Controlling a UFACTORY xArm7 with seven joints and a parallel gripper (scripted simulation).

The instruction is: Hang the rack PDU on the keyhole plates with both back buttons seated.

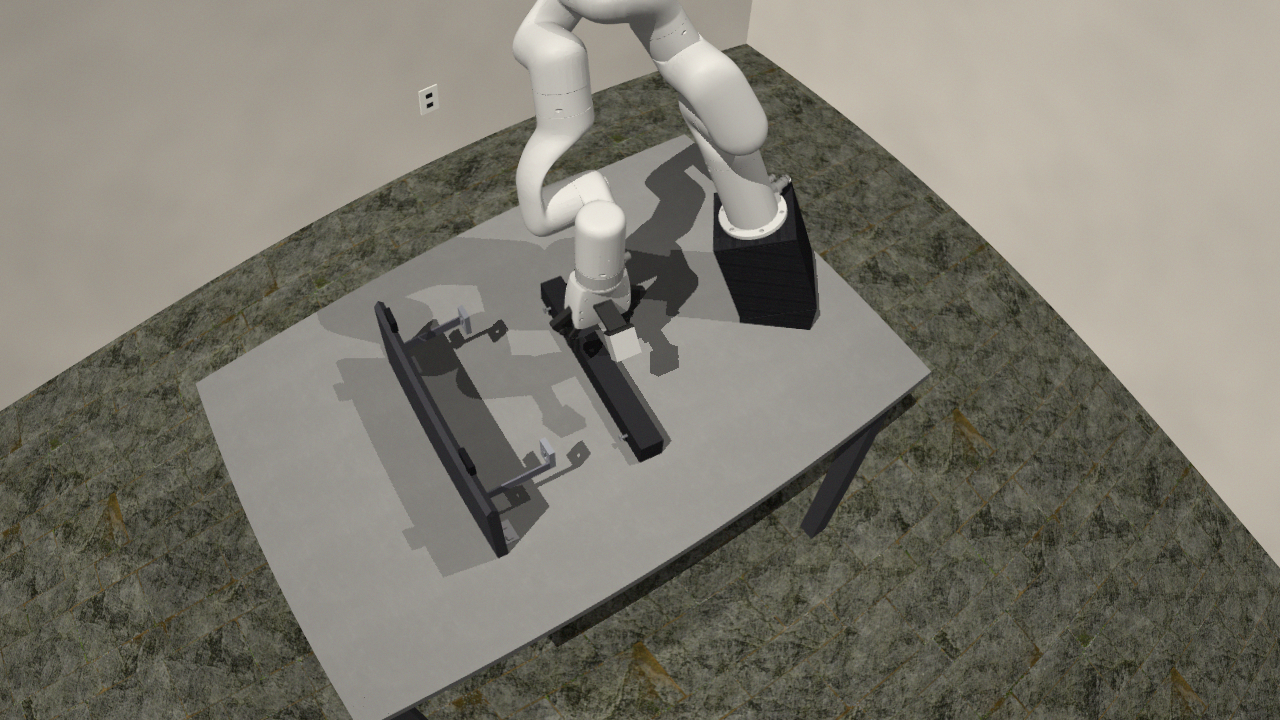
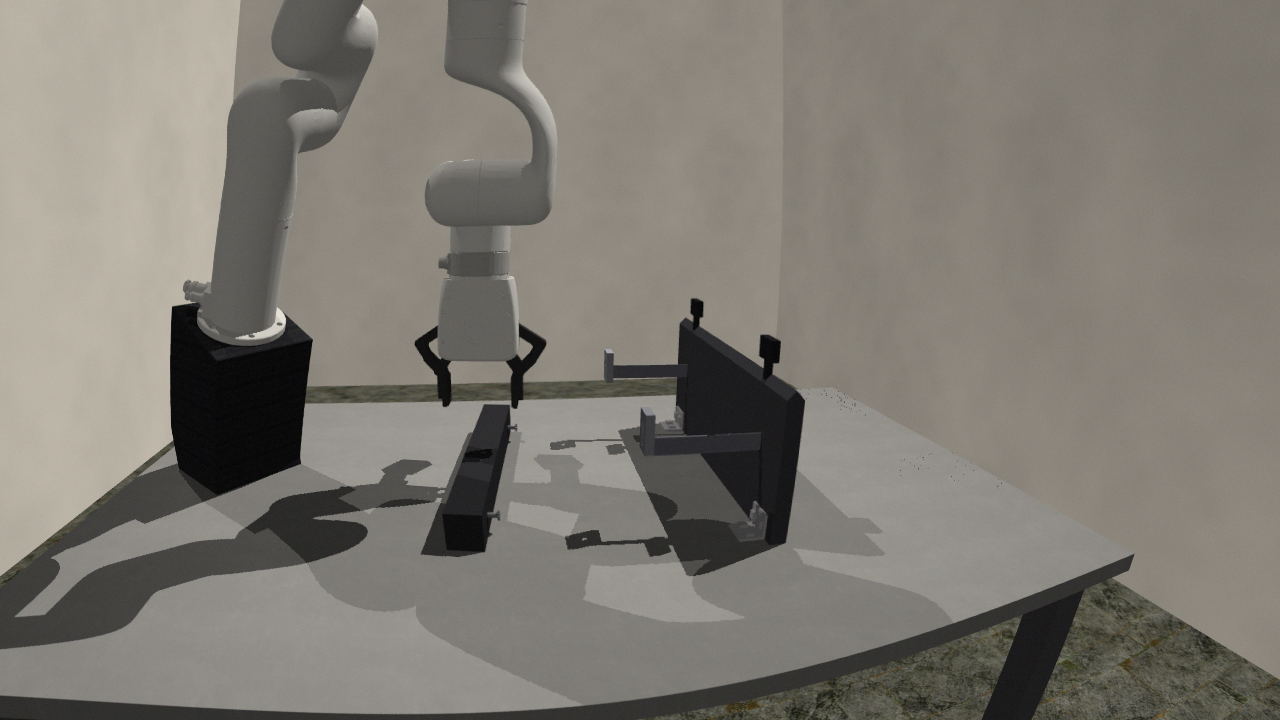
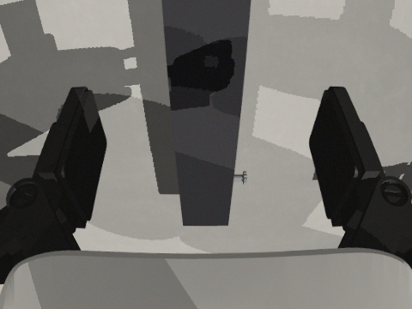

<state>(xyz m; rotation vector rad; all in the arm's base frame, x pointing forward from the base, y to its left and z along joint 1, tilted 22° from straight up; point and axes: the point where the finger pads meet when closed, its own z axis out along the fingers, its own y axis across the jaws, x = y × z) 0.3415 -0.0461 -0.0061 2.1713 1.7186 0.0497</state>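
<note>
Now: hand 9 cm above the rack PDU and 2 cm short of it. From my hand the other things lie so: upright panel (32 cm ahead, 5 cm to the right, 3 cm below).
</note>
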